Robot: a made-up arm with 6 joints.
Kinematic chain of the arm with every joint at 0, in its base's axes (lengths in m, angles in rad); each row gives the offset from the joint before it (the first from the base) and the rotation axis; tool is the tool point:
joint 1: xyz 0 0 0.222 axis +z
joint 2: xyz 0 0.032 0 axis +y
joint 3: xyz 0 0 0.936 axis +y
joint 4: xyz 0 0 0.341 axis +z
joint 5: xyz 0 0 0 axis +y
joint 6: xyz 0 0 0.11 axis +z
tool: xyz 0 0 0
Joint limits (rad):
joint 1: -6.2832..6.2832
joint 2: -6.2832..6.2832
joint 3: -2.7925..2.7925
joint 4: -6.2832..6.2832
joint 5: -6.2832..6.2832
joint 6: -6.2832..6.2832
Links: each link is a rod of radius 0.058 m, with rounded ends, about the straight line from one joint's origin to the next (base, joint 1, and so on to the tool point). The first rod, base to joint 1, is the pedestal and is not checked.
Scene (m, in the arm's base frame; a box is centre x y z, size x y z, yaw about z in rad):
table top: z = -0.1
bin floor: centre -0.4 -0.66 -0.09 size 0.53 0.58 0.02 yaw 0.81
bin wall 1: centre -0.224 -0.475 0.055 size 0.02 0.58 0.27 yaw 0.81
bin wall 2: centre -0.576 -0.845 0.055 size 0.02 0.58 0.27 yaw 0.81
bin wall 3: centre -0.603 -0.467 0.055 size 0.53 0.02 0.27 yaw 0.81
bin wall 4: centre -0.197 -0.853 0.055 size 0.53 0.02 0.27 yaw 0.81
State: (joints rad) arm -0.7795 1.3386 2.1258 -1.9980 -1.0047 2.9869
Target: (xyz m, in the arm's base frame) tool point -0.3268 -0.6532 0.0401
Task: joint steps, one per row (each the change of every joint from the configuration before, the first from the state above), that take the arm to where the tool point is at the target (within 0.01 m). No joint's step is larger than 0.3 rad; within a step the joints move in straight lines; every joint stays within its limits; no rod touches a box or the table.
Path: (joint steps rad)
1: -0.2811 -0.0856 0.0081 -0.0169 0.0131 0.0000
2: -0.2811 -0.0857 0.0081 -0.0169 0.0132 0.0000
3: -0.2811 -0.0856 0.0081 -0.0170 0.0131 0.0000
4: -0.2811 -0.0857 0.0081 -0.0169 0.0132 0.0000
5: -0.2811 -0.0856 0.0081 -0.0169 0.0131 0.0000
6: 0.0023 0.2325 -0.0042 -0.0018 0.0276 0.0000
7: 0.0024 0.2325 -0.0042 -0.0017 0.0277 0.0000

